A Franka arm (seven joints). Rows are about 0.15 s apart.
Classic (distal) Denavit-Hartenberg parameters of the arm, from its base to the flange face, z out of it. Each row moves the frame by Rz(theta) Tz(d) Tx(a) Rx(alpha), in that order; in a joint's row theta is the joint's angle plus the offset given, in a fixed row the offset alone. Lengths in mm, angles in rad.
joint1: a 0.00, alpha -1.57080, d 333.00, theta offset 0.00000
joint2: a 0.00, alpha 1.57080, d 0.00, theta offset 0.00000
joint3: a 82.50, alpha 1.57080, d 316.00, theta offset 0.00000
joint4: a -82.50, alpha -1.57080, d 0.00, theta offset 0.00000
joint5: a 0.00, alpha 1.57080, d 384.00, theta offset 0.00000
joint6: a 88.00, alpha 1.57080, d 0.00, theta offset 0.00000
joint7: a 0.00, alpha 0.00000, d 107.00, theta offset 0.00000
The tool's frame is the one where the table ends.
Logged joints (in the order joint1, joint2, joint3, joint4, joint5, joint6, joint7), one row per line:
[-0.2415 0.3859 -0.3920 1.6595 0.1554 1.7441 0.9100]
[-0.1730 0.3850 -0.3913 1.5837 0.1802 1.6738 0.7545]
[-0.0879 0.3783 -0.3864 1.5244 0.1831 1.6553 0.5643]
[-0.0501 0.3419 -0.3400 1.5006 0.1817 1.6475 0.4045]
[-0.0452 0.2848 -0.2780 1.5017 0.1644 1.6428 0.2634]
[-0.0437 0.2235 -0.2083 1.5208 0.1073 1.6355 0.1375]
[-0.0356 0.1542 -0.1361 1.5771 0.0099 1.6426 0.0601]
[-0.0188 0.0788 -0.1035 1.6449 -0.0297 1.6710 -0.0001]
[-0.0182 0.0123 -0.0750 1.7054 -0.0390 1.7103 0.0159]
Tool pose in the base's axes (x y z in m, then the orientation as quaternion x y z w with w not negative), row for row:
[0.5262 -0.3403 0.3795 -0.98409 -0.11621 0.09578 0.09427]
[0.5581 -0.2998 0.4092 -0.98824 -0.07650 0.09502 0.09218]
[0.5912 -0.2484 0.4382 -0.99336 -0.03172 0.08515 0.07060]
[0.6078 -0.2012 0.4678 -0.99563 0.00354 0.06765 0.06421]
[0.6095 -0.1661 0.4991 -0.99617 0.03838 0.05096 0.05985]
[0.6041 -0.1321 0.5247 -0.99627 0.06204 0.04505 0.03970]
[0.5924 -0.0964 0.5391 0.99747 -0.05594 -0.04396 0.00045]
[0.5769 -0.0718 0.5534 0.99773 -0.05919 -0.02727 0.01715]
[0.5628 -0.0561 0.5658 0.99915 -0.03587 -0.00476 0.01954]
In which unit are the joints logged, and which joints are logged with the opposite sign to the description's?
The joints are logged in radians. Opposite sign: joint4, joint7.
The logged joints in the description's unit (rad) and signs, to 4 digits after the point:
[-0.2415 0.3859 -0.3920 -1.6595 0.1554 1.7441 -0.9100]
[-0.1730 0.3850 -0.3913 -1.5837 0.1802 1.6738 -0.7545]
[-0.0879 0.3783 -0.3864 -1.5244 0.1831 1.6553 -0.5643]
[-0.0501 0.3419 -0.3400 -1.5006 0.1817 1.6475 -0.4045]
[-0.0452 0.2848 -0.2780 -1.5017 0.1644 1.6428 -0.2634]
[-0.0437 0.2235 -0.2083 -1.5208 0.1073 1.6355 -0.1375]
[-0.0356 0.1542 -0.1361 -1.5771 0.0099 1.6426 -0.0601]
[-0.0188 0.0788 -0.1035 -1.6449 -0.0297 1.6710 0.0001]
[-0.0182 0.0123 -0.0750 -1.7054 -0.0390 1.7103 -0.0159]

